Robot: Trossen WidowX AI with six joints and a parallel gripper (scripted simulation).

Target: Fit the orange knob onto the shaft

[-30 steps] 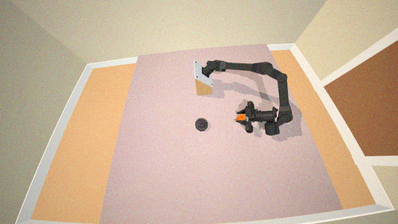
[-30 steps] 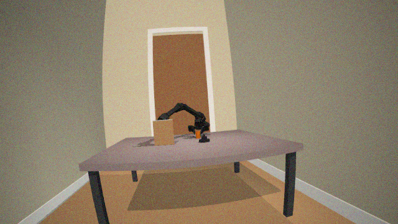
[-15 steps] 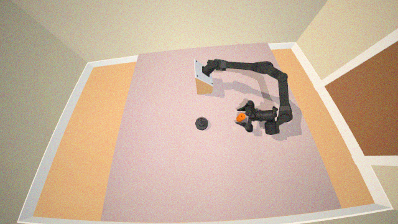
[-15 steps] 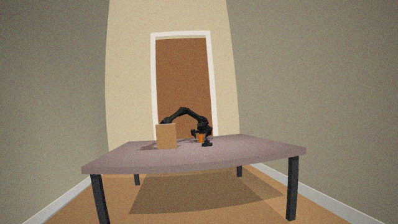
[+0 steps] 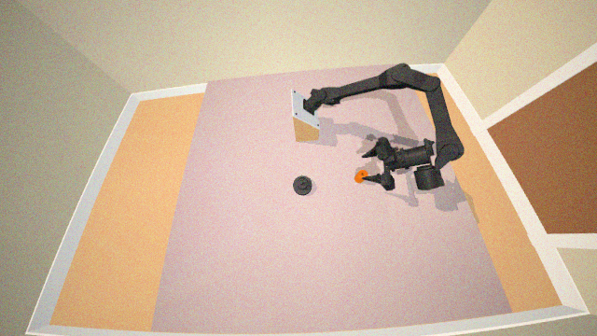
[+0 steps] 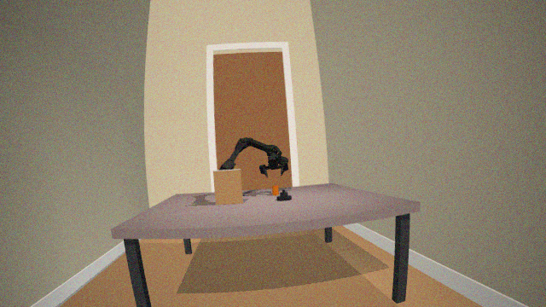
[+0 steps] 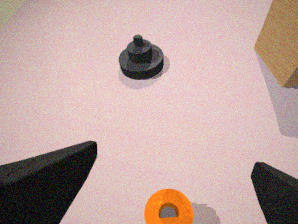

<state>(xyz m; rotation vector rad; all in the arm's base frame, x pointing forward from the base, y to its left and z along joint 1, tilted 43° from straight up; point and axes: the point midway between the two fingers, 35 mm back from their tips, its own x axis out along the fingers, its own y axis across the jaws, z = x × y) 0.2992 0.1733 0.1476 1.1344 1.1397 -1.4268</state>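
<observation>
Right now my gripper tip is 3 cm to the right of the orange knob and 10 cm above it. Round my gripper tip: dark pedestal (4 cm ahead, 23 cm to the right, 9 cm below).
</observation>
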